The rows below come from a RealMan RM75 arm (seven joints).
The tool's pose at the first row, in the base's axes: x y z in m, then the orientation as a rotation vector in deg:
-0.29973 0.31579 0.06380 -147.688 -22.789 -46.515
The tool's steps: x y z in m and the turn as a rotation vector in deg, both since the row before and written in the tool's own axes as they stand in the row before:
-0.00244 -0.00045 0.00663 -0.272 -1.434 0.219
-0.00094 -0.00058 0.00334 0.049 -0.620 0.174
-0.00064 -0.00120 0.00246 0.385 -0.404 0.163
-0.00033 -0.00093 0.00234 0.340 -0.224 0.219
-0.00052 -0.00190 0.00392 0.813 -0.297 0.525
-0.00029 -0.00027 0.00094 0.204 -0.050 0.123
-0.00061 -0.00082 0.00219 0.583 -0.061 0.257
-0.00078 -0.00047 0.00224 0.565 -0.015 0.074
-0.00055 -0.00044 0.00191 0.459 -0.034 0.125
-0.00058 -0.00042 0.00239 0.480 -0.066 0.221
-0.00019 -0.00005 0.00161 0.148 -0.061 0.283
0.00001 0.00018 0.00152 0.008 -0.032 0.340
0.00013 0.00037 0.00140 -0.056 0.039 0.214
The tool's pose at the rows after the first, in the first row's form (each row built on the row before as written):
-0.29865 0.31887 0.05752 -148.652 -22.844 -44.737
-0.29808 0.32074 0.05460 -148.909 -22.810 -43.872
-0.29793 0.32280 0.05270 -148.746 -22.821 -43.155
-0.29751 0.32463 0.05099 -148.538 -22.692 -42.666
-0.29693 0.32801 0.04826 -147.925 -22.310 -41.801
-0.29687 0.32864 0.04746 -147.759 -22.218 -41.619
-0.29674 0.33030 0.04571 -147.245 -22.055 -41.235
-0.29661 0.33168 0.04373 -146.724 -22.112 -40.982
-0.29643 0.33292 0.04212 -146.311 -22.080 -40.726
-0.29608 0.33439 0.04013 -145.895 -21.940 -40.388
-0.29559 0.33522 0.03882 -145.789 -21.631 -40.154
-0.29489 0.33584 0.03761 -145.801 -21.203 -39.985
-0.29407 0.33625 0.03648 -145.840 -20.898 -39.974

